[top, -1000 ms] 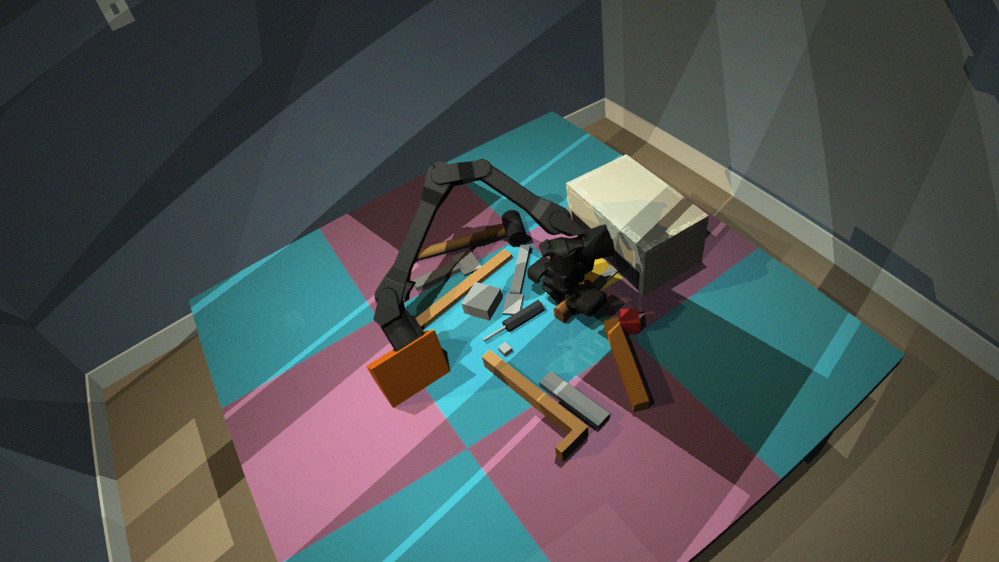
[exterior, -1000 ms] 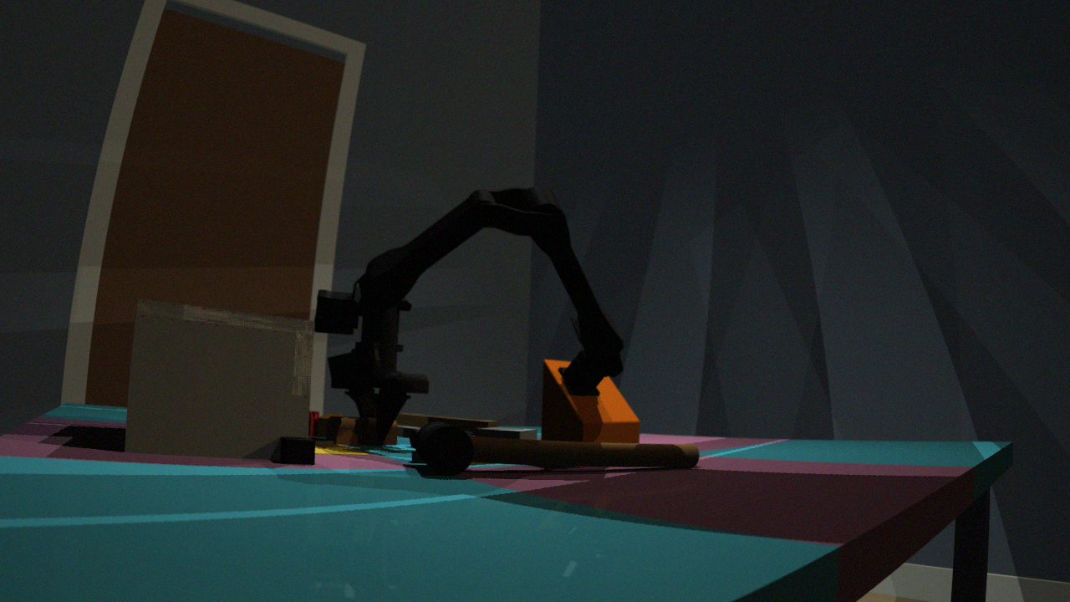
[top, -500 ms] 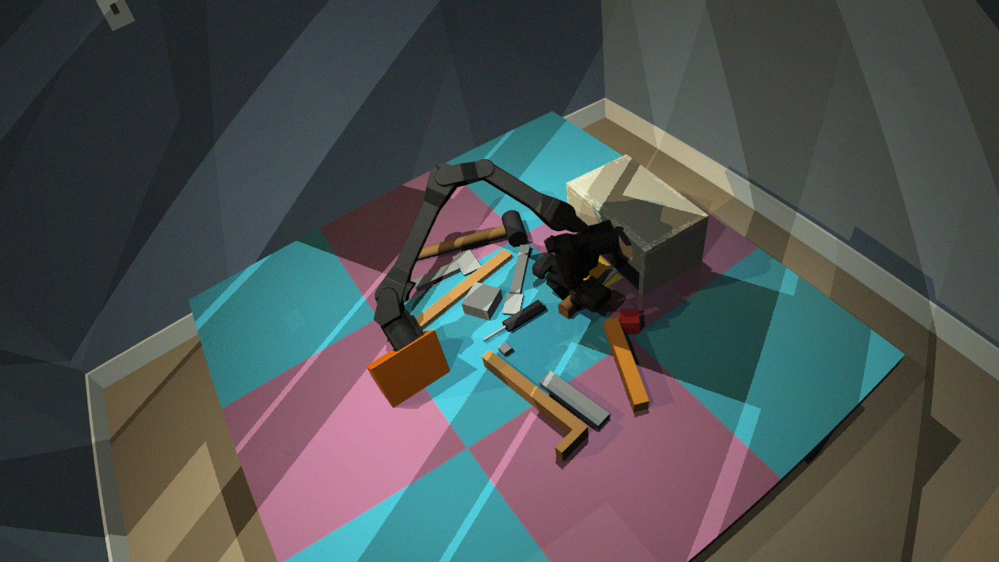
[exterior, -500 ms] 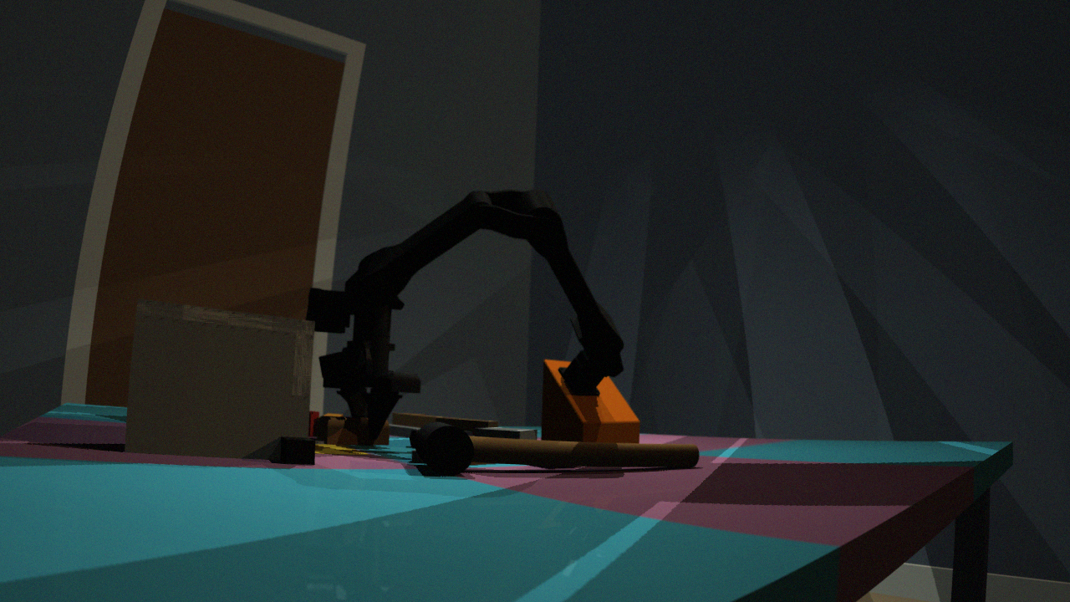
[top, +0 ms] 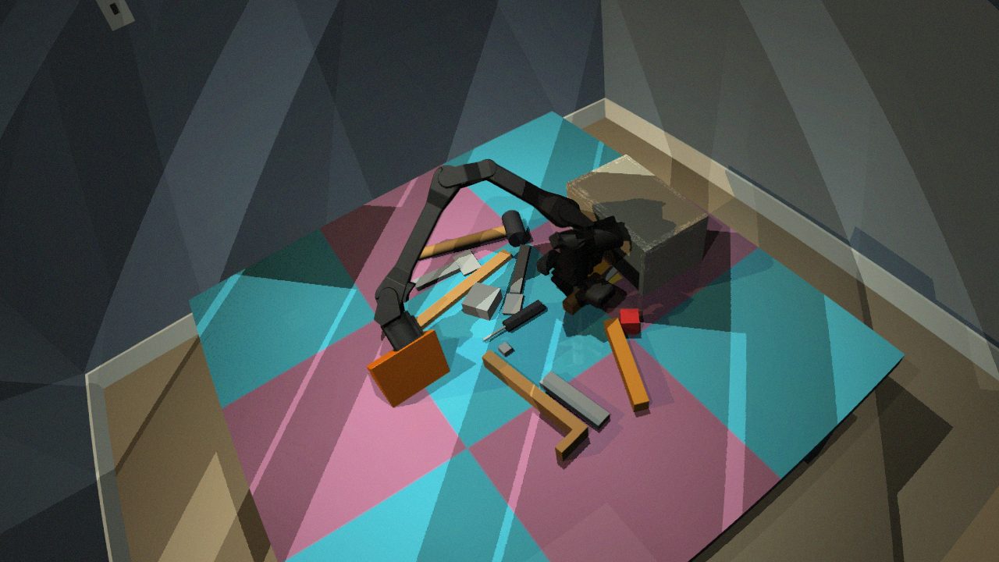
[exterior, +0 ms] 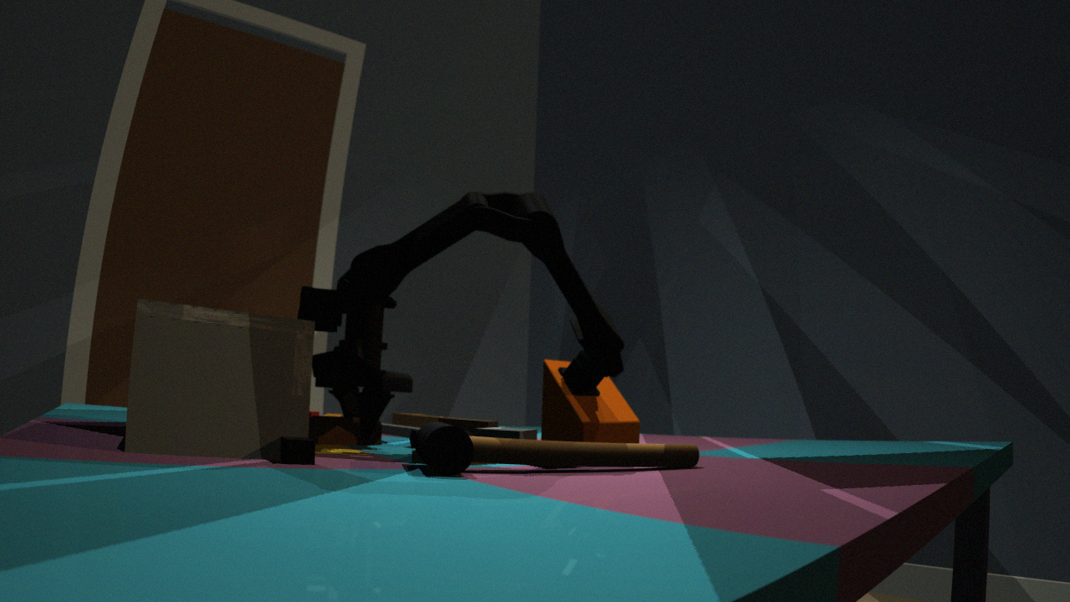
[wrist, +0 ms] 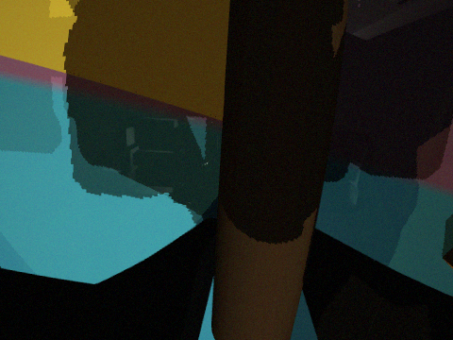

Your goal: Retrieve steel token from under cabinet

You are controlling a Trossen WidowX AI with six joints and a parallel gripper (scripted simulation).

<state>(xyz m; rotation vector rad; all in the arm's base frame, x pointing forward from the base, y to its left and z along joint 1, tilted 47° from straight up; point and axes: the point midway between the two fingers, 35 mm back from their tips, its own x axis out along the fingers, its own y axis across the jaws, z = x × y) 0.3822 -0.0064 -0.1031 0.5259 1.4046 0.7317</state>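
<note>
Now: the small grey cube 200 mm behind my gripper tip. Round my gripper tip: orange bar 40 mm behind, 200 mm to the right, 10 mm above; then screwdriver 160 mm behind, 50 mm to the left; then red cube 40 mm ahead, 130 mm to the right, 10 mm above.
</note>
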